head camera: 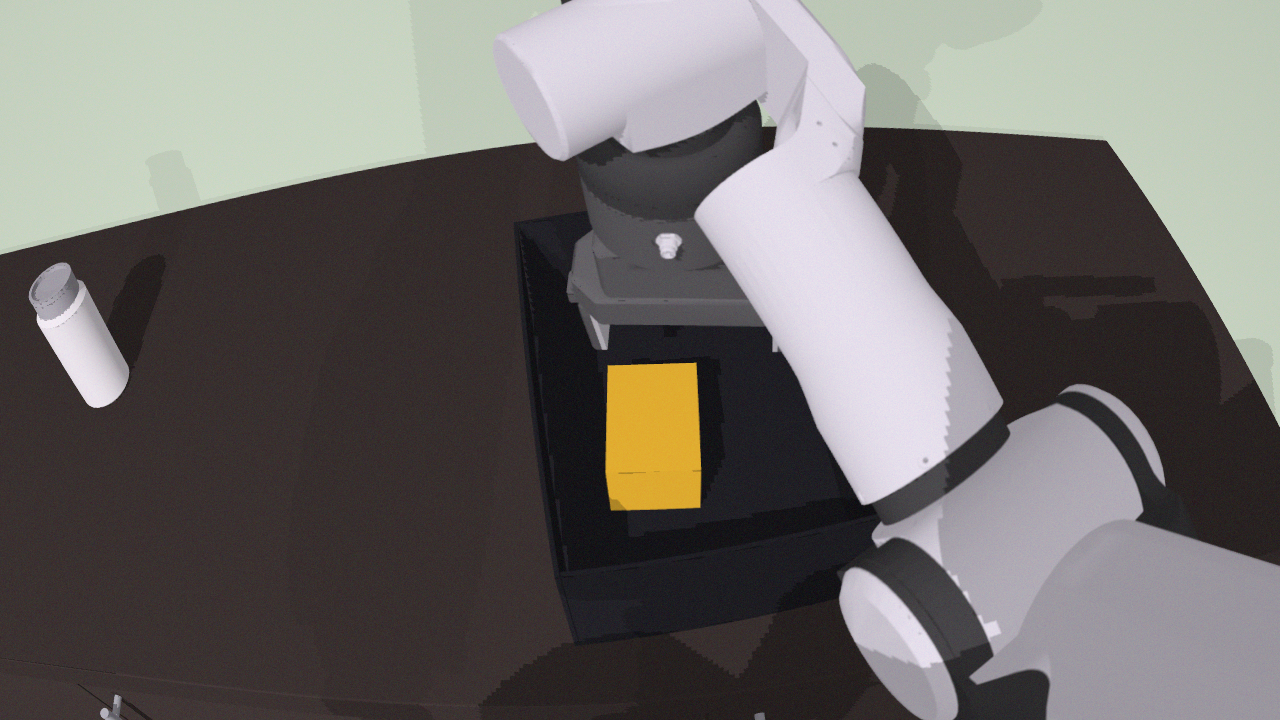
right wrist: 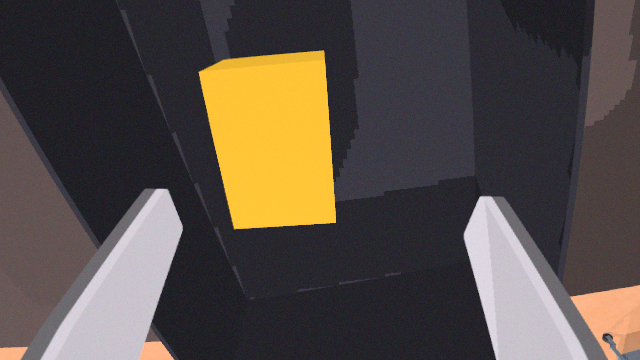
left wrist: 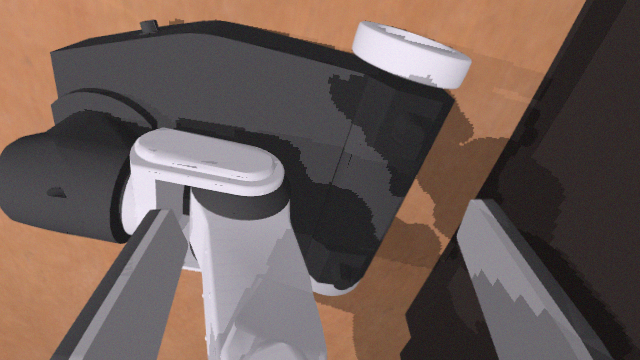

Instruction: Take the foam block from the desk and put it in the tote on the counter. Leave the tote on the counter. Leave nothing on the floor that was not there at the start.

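Frame: origin at the robot's base, x right, y down, z ahead, level; metres.
Where they show: left gripper, fingertip midpoint: (left wrist: 321,223); right gripper, fingertip midpoint: (head camera: 691,337) (right wrist: 322,212).
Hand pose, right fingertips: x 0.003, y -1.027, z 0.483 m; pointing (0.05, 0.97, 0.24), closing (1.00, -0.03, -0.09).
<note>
Things, the pixels of their top centre, and the offset from my right fingertips. Level surfaces: height alone.
- yellow foam block, top centre: (right wrist: 273,154) (head camera: 652,416) dy +0.068, dx -0.026, dz -0.005 m
- black tote, top centre: (right wrist: 313,180) (head camera: 686,350) dy +0.016, dx -0.003, dz +0.004 m
- dark brown counter, surface height: dy +0.116 m
- white bottle with a grey cap, top centre: (head camera: 49,282) dy -0.032, dx -0.583, dz +0.079 m
- orange-brown floor, surface height: dy +1.026 m
The yellow foam block (head camera: 653,418) (right wrist: 277,145) lies inside the black tote (head camera: 716,582) (right wrist: 525,125), near the tote's left wall in the head camera view. The tote stands on the dark brown counter (head camera: 358,429). My right gripper (head camera: 687,340) (right wrist: 322,212) is open and empty. It is above the tote, apart from the block, and the block shows beyond its fingertips in the right wrist view. My right arm hides part of the tote in the head camera view. My left gripper (left wrist: 321,223) is open and empty, beside the counter's edge and above the robot's own base.
A white bottle with a grey cap (head camera: 83,344) stands on the counter at the far left of the head camera view. The robot's dark base (left wrist: 240,85) with a white wheel (left wrist: 411,55) is on the orange-brown floor (left wrist: 40,290), close to the dark counter (left wrist: 590,165).
</note>
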